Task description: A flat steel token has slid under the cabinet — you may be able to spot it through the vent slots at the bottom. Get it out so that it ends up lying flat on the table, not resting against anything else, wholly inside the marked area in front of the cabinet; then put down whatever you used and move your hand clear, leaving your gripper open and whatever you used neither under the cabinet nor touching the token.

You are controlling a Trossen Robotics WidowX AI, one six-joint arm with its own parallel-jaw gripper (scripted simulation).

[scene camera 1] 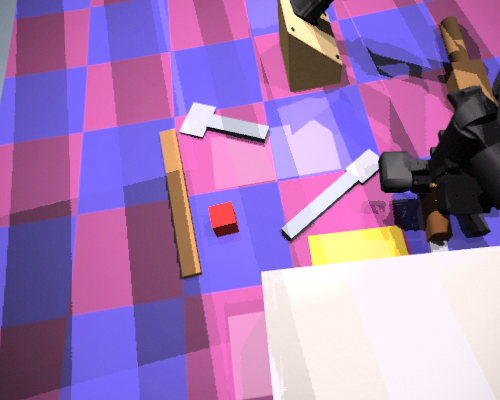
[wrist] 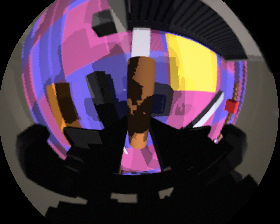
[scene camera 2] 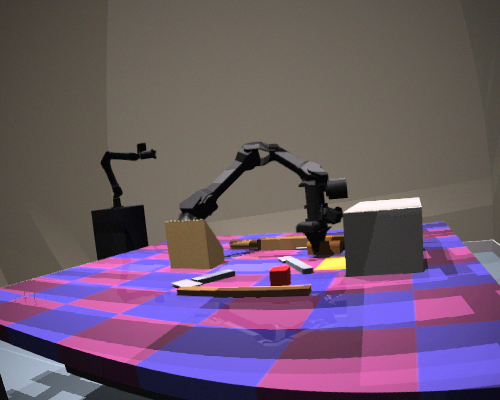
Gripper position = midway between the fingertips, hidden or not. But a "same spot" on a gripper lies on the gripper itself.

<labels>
My gripper shows in scene camera 1, in the wrist view and in scene camera 2 [319, 251]. One and the same spot on my gripper: [scene camera 1: 420, 183] is [wrist: 224, 152].
</labels>
